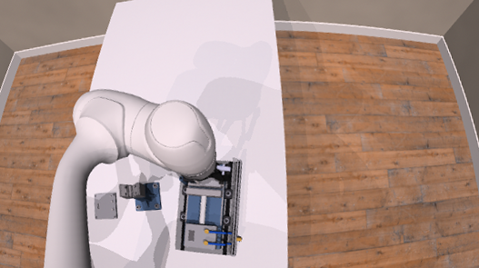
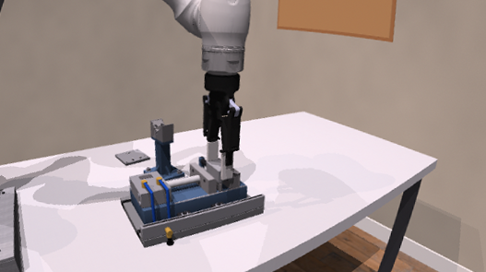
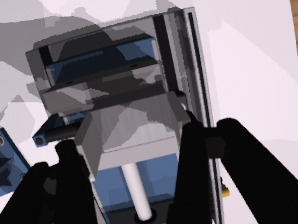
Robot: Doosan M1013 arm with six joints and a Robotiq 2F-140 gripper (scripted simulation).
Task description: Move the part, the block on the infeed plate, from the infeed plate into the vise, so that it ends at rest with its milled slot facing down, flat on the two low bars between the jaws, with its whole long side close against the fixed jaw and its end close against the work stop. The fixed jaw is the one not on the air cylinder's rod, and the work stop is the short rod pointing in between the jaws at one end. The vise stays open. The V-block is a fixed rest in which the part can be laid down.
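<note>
The part lies 3 cm below my hand. From my hand the other things lie so: fixed jaw 5 cm below, 3 cm ahead, 2 cm to the left; then moving jaw 5 cm below, 3 cm behind, 2 cm to the left; then cylinder rod 9 cm behind, 5 cm below, 3 cm to the left.
</note>
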